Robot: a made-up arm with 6 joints. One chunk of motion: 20 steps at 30 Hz.
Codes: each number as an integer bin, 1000 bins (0 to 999) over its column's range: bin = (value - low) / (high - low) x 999, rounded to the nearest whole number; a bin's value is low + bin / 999 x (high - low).
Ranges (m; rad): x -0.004..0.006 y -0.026..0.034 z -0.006..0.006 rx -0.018..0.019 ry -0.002..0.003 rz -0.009..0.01
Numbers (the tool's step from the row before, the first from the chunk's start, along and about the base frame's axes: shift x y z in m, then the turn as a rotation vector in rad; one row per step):
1: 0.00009 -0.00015 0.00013 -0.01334 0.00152 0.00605
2: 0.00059 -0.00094 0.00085 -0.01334 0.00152 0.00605
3: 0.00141 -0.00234 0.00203 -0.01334 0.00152 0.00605
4: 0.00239 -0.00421 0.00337 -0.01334 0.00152 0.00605
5: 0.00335 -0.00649 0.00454 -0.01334 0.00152 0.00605
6: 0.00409 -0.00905 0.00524 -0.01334 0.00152 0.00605
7: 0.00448 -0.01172 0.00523 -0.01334 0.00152 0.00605
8: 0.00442 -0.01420 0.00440 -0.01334 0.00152 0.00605
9: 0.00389 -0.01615 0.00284 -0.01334 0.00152 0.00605
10: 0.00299 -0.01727 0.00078 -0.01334 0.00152 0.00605
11: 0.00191 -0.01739 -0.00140 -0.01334 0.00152 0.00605
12: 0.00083 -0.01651 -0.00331 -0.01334 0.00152 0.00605
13: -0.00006 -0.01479 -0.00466 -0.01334 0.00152 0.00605
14: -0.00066 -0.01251 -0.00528 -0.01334 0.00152 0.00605
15: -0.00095 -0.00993 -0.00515 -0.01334 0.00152 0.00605
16: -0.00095 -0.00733 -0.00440 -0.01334 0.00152 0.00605
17: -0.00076 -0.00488 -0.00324 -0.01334 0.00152 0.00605
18: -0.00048 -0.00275 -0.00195 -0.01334 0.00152 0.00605
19: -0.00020 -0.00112 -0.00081 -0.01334 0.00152 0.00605
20: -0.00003 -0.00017 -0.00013 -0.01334 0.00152 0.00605
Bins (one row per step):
1: 409 430 510 126 703 791
2: 459 417 570 126 703 791
3: 540 394 668 126 703 791
4: 638 363 780 126 703 791
5: 734 325 877 126 703 791
6: 808 282 936 126 703 791
7: 847 238 935 126 703 791
8: 841 196 866 126 703 791
9: 788 164 736 126 703 791
10: 698 145 564 126 703 791
11: 590 143 383 126 703 791
12: 483 158 224 126 703 791
13: 394 187 112 126 703 791
14: 334 225 60 126 703 791
15: 305 268 71 126 703 791
16: 305 311 133 126 703 791
17: 324 352 230 126 703 791
18: 352 387 337 126 703 791
19: 380 414 432 126 703 791
20: 397 430 489 126 703 791

